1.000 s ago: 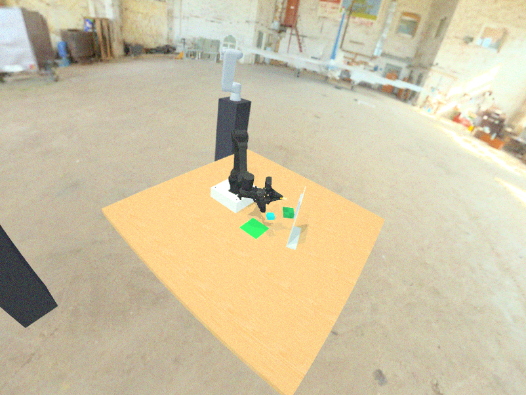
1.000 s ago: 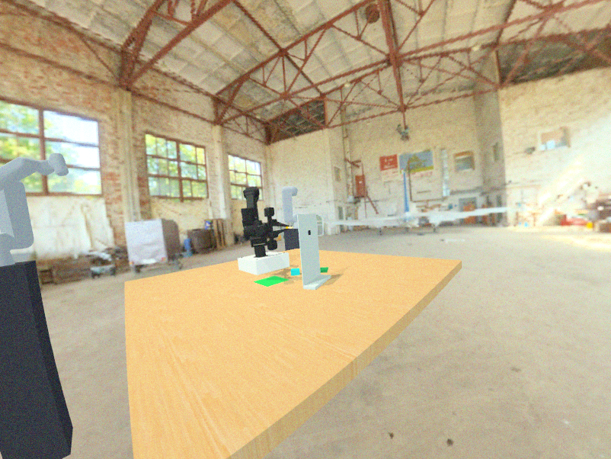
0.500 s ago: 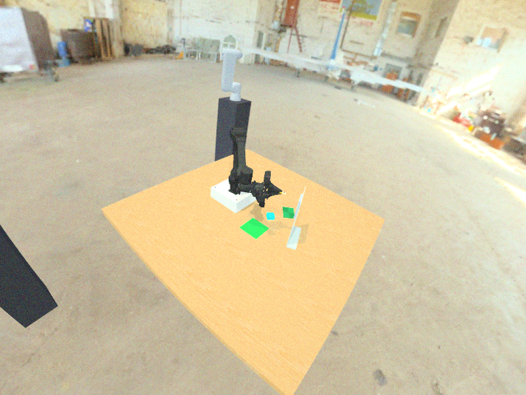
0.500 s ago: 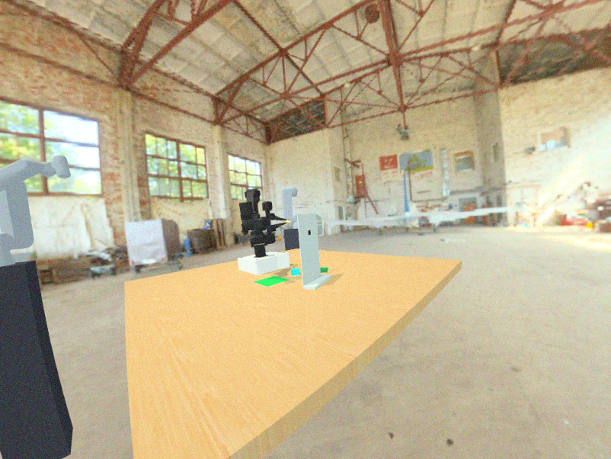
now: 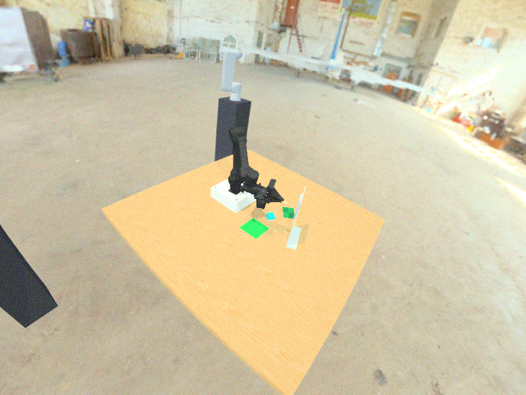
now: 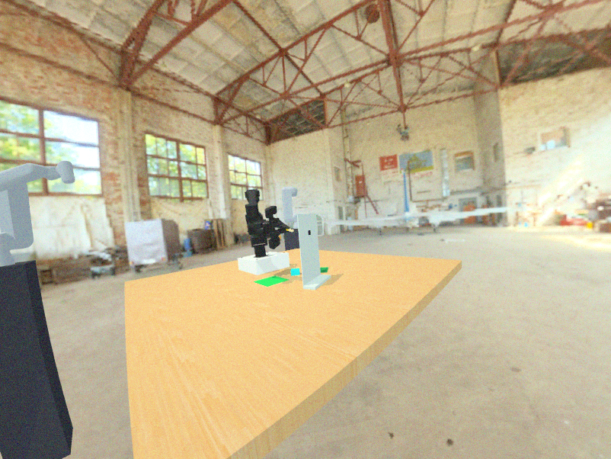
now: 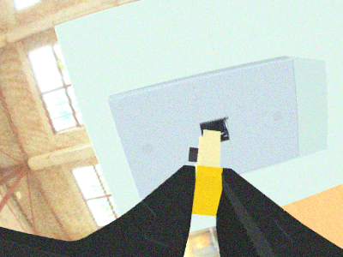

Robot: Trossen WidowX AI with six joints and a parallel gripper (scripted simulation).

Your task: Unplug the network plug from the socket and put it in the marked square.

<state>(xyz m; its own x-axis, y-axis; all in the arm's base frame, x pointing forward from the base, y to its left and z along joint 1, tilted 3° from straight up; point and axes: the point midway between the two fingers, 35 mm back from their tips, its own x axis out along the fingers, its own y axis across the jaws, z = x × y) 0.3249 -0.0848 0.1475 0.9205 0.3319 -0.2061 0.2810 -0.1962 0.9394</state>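
The green marked square is 23 cm below my gripper tip, 11 cm behind it and 4 cm to the right of it. Also, from my gripper tip: network plug: 1 cm ahead; white upright panel: 10 cm below, 8 cm ahead, 4 cm to the left.
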